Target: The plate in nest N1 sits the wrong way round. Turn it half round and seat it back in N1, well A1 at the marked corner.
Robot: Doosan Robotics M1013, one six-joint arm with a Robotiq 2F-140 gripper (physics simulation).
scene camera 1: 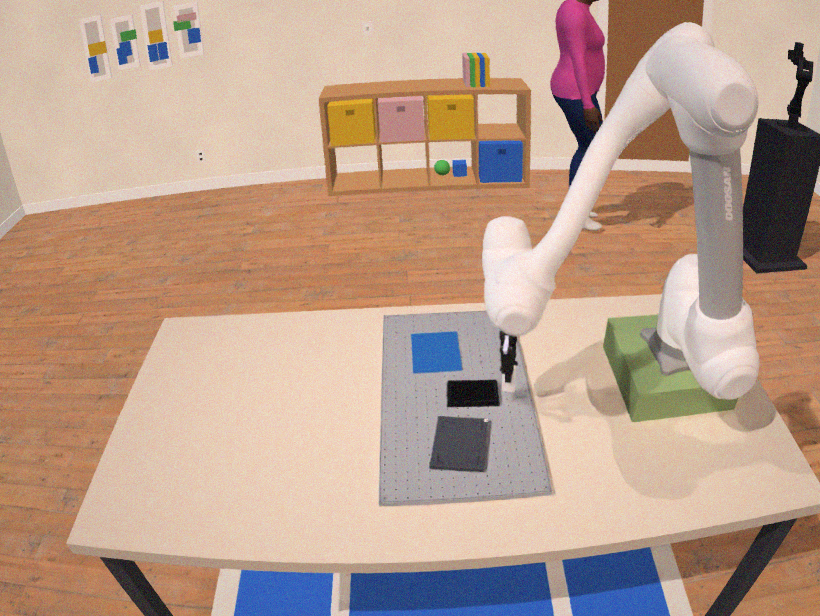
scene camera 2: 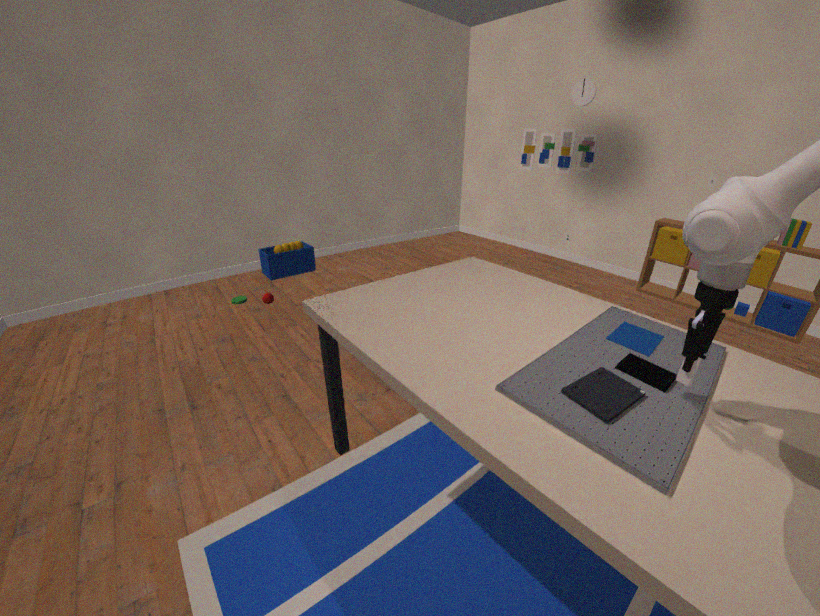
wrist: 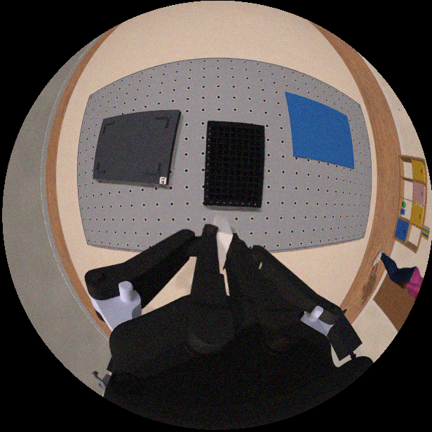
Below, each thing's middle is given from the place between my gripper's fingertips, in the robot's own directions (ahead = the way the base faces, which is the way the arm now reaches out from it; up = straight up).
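The dark grey nest (scene camera 1: 459, 442) is 140 mm ahead of my hand, 130 mm to the left of it and 30 mm below it. I find the blue rectangle (scene camera 1: 431, 352) 150 mm ahead of my hand and 30 mm below it, and it is also 220 mm to the right of my hand. With the black well plate (scene camera 1: 460, 393), my hand is 80 mm short of it, 30 mm to the left of it and 30 mm above it.
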